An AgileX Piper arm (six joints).
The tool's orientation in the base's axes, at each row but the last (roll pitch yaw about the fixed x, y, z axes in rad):
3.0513, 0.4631, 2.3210
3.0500, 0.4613, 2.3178
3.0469, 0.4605, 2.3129
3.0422, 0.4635, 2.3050
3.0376, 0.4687, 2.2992
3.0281, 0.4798, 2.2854
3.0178, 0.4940, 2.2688
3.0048, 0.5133, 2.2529
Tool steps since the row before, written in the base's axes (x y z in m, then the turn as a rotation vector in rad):
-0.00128, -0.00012, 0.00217, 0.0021, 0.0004, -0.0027
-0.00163, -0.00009, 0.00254, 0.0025, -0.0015, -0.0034
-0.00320, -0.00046, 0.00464, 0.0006, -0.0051, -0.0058
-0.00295, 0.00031, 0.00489, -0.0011, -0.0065, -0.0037
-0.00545, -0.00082, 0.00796, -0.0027, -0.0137, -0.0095
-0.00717, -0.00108, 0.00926, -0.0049, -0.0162, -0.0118
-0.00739, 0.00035, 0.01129, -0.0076, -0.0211, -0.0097
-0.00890, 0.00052, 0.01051, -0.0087, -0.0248, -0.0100
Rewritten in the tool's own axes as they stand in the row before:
-0.00027, -0.00081, -0.00237, 0.0002, 0.0015, 0.0031
-0.00020, -0.00100, -0.00284, -0.0010, 0.0004, 0.0043
-0.00043, -0.00219, -0.00520, -0.0012, -0.0037, 0.0067
-0.00021, -0.00144, -0.00553, -0.0020, -0.0057, 0.0046
-0.00090, -0.00371, -0.00890, -0.0032, -0.0123, 0.0111
-0.00083, -0.00495, -0.01064, -0.0026, -0.0159, 0.0129
-0.00094, -0.00387, -0.01290, -0.0053, -0.0209, 0.0114
0.00008, -0.00487, -0.01289, -0.0071, -0.0243, 0.0123

